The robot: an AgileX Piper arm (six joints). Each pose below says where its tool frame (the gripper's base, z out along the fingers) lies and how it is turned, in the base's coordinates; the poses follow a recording.
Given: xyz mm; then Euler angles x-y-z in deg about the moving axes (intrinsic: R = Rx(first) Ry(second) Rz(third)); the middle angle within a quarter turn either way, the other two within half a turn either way.
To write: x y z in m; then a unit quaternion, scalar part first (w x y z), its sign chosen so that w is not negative. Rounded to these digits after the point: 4 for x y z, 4 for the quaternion.
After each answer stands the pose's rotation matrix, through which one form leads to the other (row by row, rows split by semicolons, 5 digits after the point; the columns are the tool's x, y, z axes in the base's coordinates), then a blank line. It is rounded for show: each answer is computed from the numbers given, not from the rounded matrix.
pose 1, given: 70.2, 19.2, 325.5, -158.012, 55.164, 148.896
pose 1, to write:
0.0702, 0.0192, 0.3255, 0.4832, -0.1482, 0.8619, 0.0410
-0.48910 -0.29509 0.82079; -0.21589 0.95271 0.21388; -0.84509 -0.07259 -0.52968

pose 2, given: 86.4, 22.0, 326.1, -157.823, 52.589, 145.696
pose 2, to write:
0.0864, 0.0220, 0.3261, 0.4662, -0.1780, 0.8658, 0.0366
-0.50185 -0.34239 0.79430; -0.27422 0.93392 0.22932; -0.82033 -0.10273 -0.56258

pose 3, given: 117.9, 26.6, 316.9, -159.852, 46.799, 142.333
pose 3, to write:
0.1179, 0.0266, 0.3169, 0.4219, -0.2260, 0.8777, 0.0257
-0.54188 -0.41831 0.72896; -0.37492 0.89657 0.23579; -0.75220 -0.14553 -0.64267

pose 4, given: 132.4, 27.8, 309.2, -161.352, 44.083, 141.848
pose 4, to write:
0.1324, 0.0278, 0.3092, 0.3991, -0.2415, 0.8843, 0.0209
-0.56488 -0.44375 0.69570; -0.41039 0.88251 0.22969; -0.71589 -0.15576 -0.68062

